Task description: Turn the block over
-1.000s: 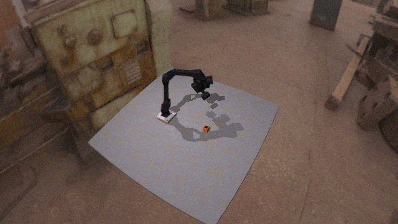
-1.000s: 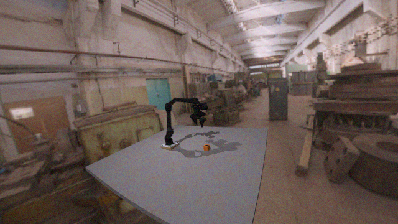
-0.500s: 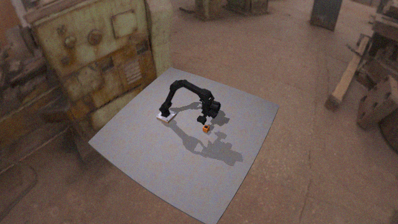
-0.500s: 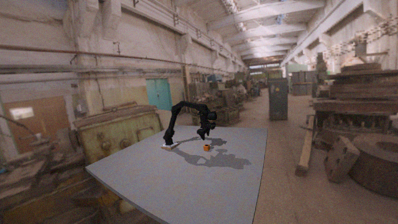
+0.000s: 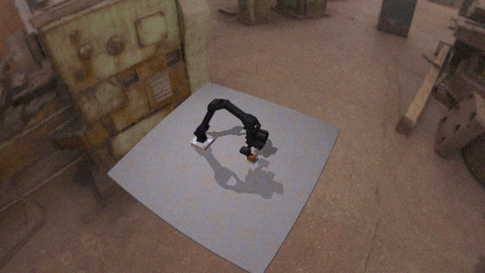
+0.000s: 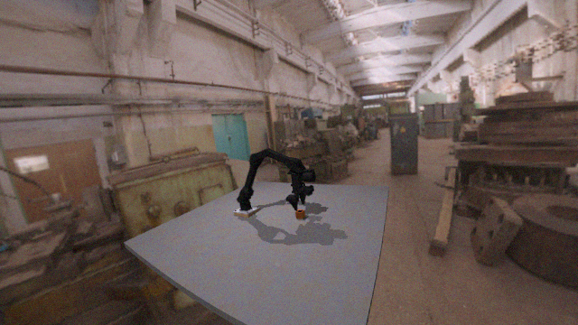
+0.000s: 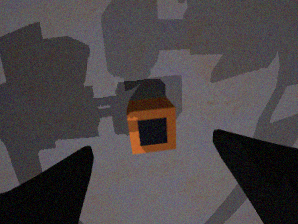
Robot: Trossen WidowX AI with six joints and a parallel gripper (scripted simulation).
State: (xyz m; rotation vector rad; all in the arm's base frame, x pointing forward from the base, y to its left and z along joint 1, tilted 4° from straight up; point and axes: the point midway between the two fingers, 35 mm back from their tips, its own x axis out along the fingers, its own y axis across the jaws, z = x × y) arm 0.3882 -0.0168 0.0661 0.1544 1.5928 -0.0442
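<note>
My gripper tip is 30 mm above the orange block.
</note>
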